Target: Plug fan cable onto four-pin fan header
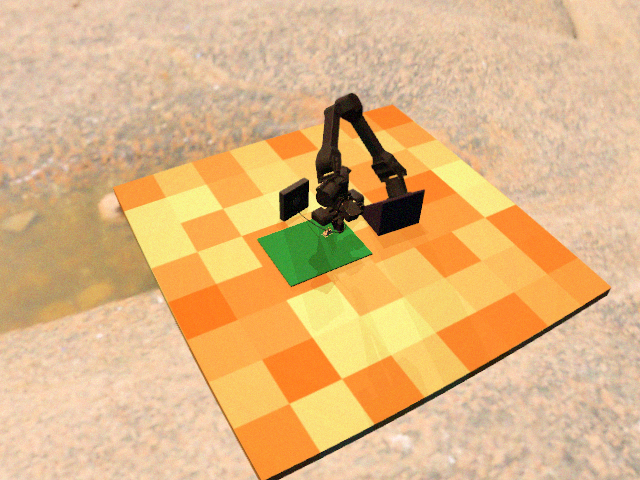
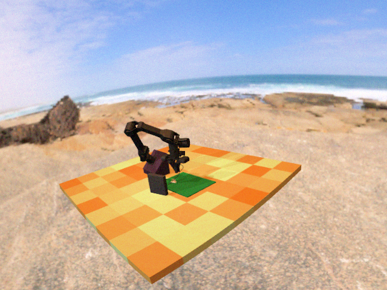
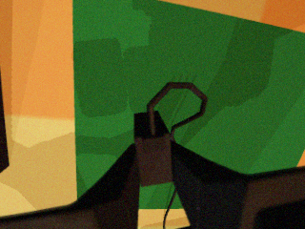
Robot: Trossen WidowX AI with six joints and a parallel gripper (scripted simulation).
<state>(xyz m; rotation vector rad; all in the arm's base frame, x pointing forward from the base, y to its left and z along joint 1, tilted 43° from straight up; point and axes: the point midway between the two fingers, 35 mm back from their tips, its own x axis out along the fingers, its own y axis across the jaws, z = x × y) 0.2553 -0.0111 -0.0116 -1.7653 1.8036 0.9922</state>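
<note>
Now: the four-pin fan header 1 cm ahead of my gripper tip, 4 cm to the right of it and 6 cm below it. From my gripper tip the other things lie so: dark fan plug 1 cm to the left, 1 cm above; black fan 4 cm ahead, 19 cm to the right, 1 cm below; green board 8 cm ahead, 1 cm to the right, 8 cm below.
</note>
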